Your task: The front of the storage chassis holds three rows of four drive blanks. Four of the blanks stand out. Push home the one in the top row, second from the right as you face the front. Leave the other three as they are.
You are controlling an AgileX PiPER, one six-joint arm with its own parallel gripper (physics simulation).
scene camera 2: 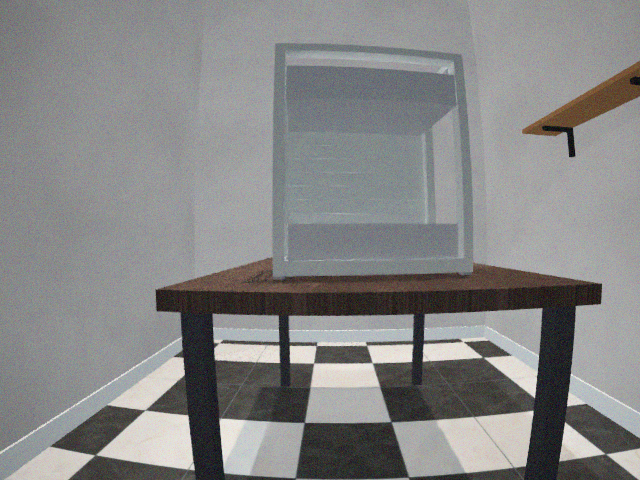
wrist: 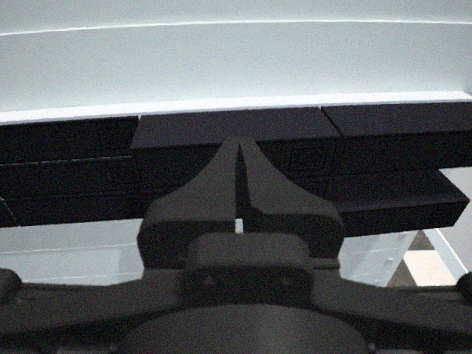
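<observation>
The storage chassis (scene camera 2: 279,165) (wrist: 235,65) stands on the table; scene camera 2 shows its open back, not the blanks or my arm. In the wrist view, the top-row blank second from the right (wrist: 200,125) stands out, its top face showing. The top-right blank (wrist: 405,120) also stands out beside it. Below that, another right-hand blank (wrist: 395,187) juts out; I cannot tell its row. My gripper (wrist: 238,154) is shut and empty, its tips over the second-from-right blank's upper front edge. Whether they touch it is unclear. The fingers hide part of its front.
Further blanks (wrist: 60,140) to the left sit farther back than the two protruding top blanks. The dark wooden table (scene camera 2: 372,302) carries the chassis. A wooden wall shelf (scene camera 2: 584,108) is at the right in scene camera 2. Pale panels show below the blanks.
</observation>
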